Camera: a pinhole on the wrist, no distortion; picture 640 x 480 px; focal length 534.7 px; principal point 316.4 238.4 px. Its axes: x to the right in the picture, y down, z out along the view. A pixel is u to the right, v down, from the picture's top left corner.
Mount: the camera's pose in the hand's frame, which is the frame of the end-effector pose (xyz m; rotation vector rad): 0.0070 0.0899 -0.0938 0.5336 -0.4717 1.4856
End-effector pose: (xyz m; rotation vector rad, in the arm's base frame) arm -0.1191 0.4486 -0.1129 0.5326 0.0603 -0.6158
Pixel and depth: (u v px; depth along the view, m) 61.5 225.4 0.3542
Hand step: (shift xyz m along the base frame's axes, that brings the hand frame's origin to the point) -0.1384 -0.2308 -0.0467
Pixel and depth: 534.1 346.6 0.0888
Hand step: 0.0313 0.0490 0.0312
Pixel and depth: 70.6 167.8 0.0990
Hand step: 0.0183 0.0054 -0.0441
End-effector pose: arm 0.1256 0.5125 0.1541 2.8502 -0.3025 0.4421
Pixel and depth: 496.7 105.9 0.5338
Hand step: 0.2889 -0.0584 -0.3685
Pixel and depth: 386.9 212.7 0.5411
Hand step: 0.1931 0.0598 -0.3716
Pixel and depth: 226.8 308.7 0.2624
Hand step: 0.0290 0.0767 -0.1119
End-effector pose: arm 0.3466 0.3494 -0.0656 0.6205 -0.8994 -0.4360
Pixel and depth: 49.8 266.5 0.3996
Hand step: -0.1226 -0.2578 -0.1601
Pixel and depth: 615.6 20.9 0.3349
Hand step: -0.1392 -0.1543 0.2491
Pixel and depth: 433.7 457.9 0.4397
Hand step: -0.3634 -0.0791 -0.0033
